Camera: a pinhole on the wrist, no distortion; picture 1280 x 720 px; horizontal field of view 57.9 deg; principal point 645.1 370.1 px. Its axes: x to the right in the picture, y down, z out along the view. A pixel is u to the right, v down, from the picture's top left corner.
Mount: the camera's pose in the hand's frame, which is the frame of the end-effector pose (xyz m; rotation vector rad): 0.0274 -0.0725 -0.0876 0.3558 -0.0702 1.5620
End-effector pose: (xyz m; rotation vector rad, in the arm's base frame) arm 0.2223 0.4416 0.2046 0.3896 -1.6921 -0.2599
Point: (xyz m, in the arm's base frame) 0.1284 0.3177 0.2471
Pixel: 864.1 129.6
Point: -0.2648 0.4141 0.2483
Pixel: 1236.3 399.9
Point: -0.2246 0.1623 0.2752
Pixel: 729.7 160.0
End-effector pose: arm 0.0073 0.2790 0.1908 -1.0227 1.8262 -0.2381
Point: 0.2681 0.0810 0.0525
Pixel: 577.0 30.4
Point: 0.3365 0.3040 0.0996
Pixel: 859.9 693.2
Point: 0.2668 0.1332 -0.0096
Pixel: 814.1 59.0
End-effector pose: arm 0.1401 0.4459 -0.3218 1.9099 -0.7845 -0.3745
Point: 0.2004 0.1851 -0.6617
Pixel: 484.9 141.7
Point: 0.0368 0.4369 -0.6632
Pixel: outside the picture
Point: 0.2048 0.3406 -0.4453
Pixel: 772.6 88.0
